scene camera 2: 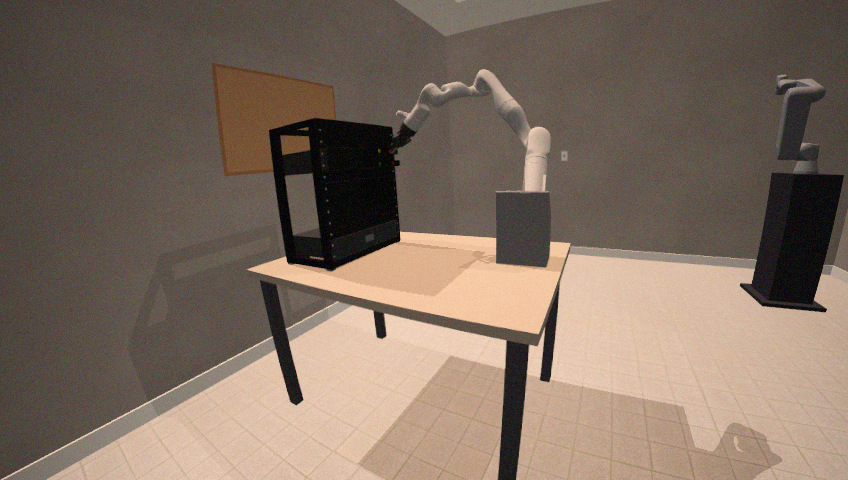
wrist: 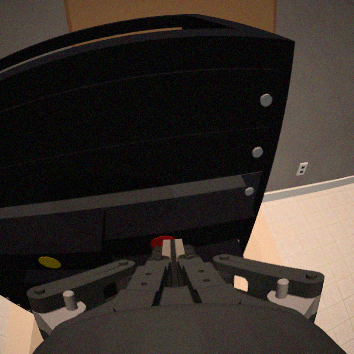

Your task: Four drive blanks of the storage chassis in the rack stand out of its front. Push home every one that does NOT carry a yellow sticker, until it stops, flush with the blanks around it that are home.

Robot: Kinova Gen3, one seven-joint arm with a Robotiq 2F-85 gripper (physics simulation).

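Places are measured from the arm's base along level axes (x left, y ahead, z down), in centimetres.
Pixels of known places: gripper, between the fingertips: (scene camera 2: 391, 152) (wrist: 172, 251); arm's base, origin of its link: (scene camera 2: 533, 200).
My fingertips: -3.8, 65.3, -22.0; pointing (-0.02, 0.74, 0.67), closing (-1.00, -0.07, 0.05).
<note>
For each thing: its middle in the pictures, then the offset to it from my fingertips, as dx, dy, dz. Level surfaces: height alone.
- black rack, middle of its body: (wrist: 82, 214) (scene camera 2: 342, 191) +15.9, +18.6, +16.4
- yellow sticker, middle of its body: (wrist: 49, 262) (scene camera 2: 379, 150) +9.7, -0.4, -0.5
- green sticker, middle of its body: (scene camera 2: 379, 163) +10.0, -0.4, +5.2
- lower red sticker, middle of its body: (scene camera 2: 393, 163) -0.5, -0.3, +5.2
- wooden table, height of its surface: dz +46.0
The black rack (scene camera 2: 324, 208) (wrist: 287, 65) stands at the table's left, its front towards the arm. The storage chassis (wrist: 125, 195) shows in the wrist view below two dark panels. Round stickers mark drive blanks: a yellow sticker (scene camera 2: 379, 151) (wrist: 49, 262), a green sticker (scene camera 2: 379, 163) and a lower red sticker (scene camera 2: 393, 162). Another red sticker (wrist: 159, 240) is partly hidden behind the fingertips. My gripper (scene camera 2: 392, 149) (wrist: 172, 251) is shut and empty, its tips at the chassis front by this red sticker. Contact and how far each blank stands out cannot be told.
The rack stands on the wooden table (scene camera 2: 476, 297). The arm's grey pedestal (scene camera 2: 523, 228) stands at the table's right. A cork board (scene camera 2: 249, 113) hangs on the wall behind the rack. A second arm (scene camera 2: 791, 127) stands on a black pedestal (scene camera 2: 794, 237) far right.
</note>
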